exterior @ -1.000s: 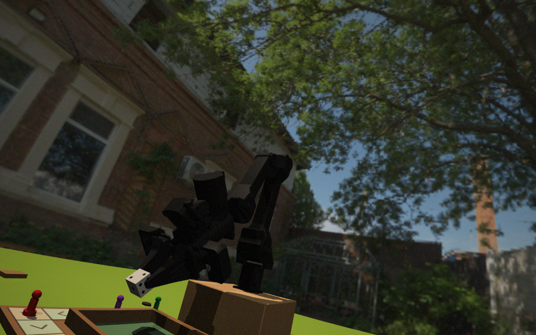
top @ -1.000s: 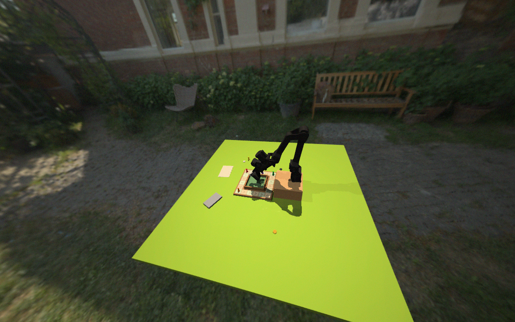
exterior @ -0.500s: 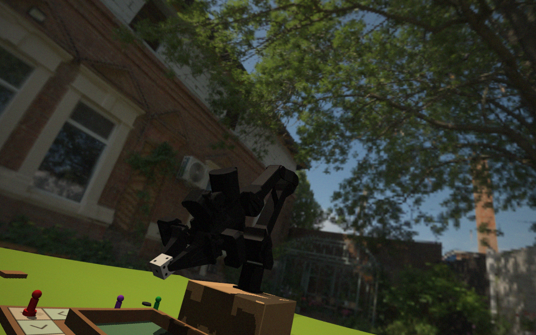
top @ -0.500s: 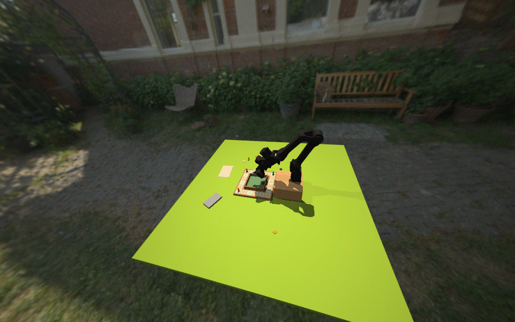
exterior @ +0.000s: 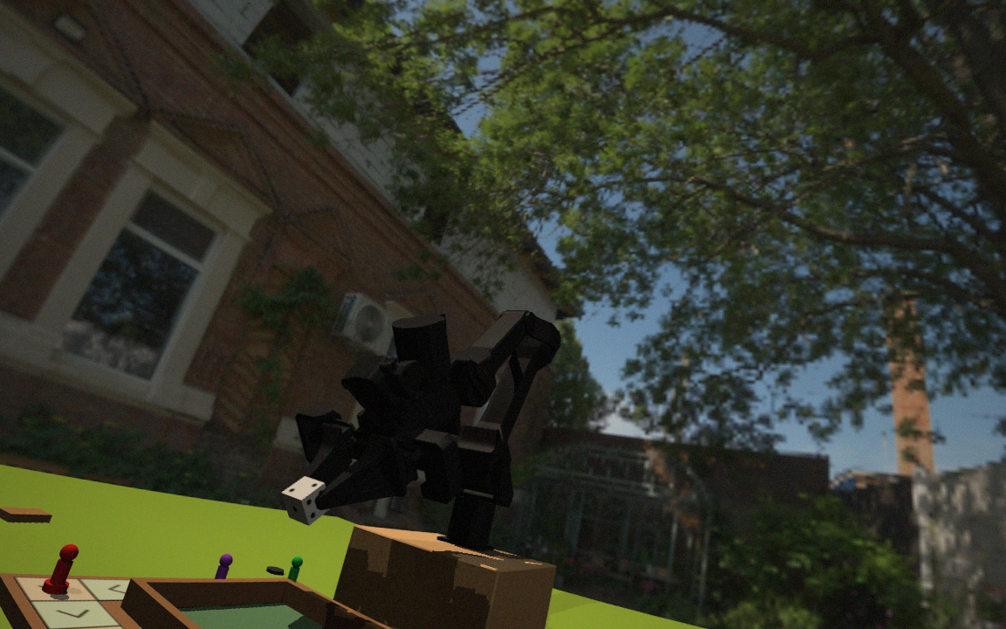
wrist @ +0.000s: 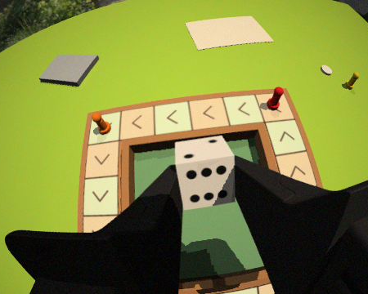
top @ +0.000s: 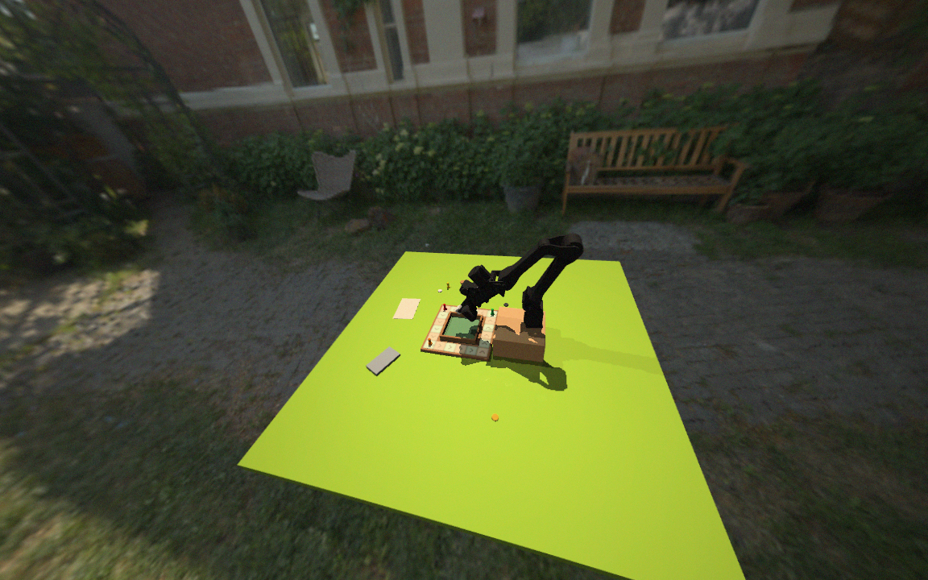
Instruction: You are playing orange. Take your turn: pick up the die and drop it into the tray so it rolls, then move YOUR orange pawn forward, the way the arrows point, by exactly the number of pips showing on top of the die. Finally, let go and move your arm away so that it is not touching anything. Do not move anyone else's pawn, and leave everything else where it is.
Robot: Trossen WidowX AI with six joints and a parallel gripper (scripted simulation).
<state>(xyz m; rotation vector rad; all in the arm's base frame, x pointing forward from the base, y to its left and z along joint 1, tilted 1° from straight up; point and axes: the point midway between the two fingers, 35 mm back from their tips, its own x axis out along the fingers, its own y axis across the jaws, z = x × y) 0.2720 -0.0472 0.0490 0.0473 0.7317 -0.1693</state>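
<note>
My gripper tip is now right at the grey die. From my gripper tip the other things lie so: purple pawn: 5 cm behind, 10 cm to the right, 10 cm below; then green tray: 12 cm below; then orange pawn: 13 cm ahead, 9 cm to the left, 10 cm below.
</note>
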